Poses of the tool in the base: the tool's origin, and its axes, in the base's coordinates. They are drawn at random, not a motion.
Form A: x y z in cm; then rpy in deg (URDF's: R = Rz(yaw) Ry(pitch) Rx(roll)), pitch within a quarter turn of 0, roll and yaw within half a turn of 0.
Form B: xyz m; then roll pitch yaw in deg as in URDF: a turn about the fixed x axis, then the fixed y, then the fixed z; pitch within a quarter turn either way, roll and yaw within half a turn. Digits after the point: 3 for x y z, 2 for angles.
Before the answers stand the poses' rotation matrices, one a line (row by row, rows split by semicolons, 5 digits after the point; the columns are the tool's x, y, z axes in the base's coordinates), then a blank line. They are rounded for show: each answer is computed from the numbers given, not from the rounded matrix.
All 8 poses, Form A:
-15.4 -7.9 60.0 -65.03 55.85 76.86
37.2 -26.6 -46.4 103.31 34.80 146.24
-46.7 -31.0 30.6 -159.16 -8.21 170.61
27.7 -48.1 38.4 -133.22 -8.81 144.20
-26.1 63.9 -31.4 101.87 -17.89 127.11
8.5 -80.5 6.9 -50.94 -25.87 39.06
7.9 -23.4 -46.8 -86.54 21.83 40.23
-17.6 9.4 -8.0 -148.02 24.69 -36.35
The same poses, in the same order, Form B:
0.12761 -0.58164 -0.80337; 0.54666 -0.63461 0.54629; -0.82757 -0.50889 0.23698
-0.68268 -0.33379 0.65002; 0.45633 0.50003 0.73603; -0.57071 0.79909 -0.18904
-0.97649 0.10236 -0.18971; 0.16148 0.93034 -0.32922; 0.14280 -0.35211 -0.92500
-0.80149 0.31006 -0.51134; 0.57806 0.62071 -0.52969; 0.15316 -0.72013 -0.67672
-0.57417 0.34541 0.74230; 0.75892 -0.11564 0.64084; 0.30719 0.93130 -0.19575
0.69867 -0.13399 -0.70278; 0.56699 0.70278 0.42968; 0.43633 -0.69867 0.56699
0.70871 -0.32236 -0.62755; 0.59954 -0.19365 0.77656; -0.37185 -0.92660 0.05602
0.73178 -0.68094 0.02855; -0.53853 -0.55205 0.63657; -0.41771 -0.48121 -0.77069

-0.154 -0.079 0.600 -65.03 55.85 76.86
0.372 -0.266 -0.464 103.31 34.80 146.24
-0.467 -0.310 0.306 -159.16 -8.21 170.61
0.277 -0.481 0.384 -133.22 -8.81 144.20
-0.261 0.639 -0.314 101.87 -17.89 127.11
0.085 -0.805 0.069 -50.94 -25.87 39.06
0.079 -0.234 -0.468 -86.54 21.83 40.23
-0.176 0.094 -0.080 -148.02 24.69 -36.35

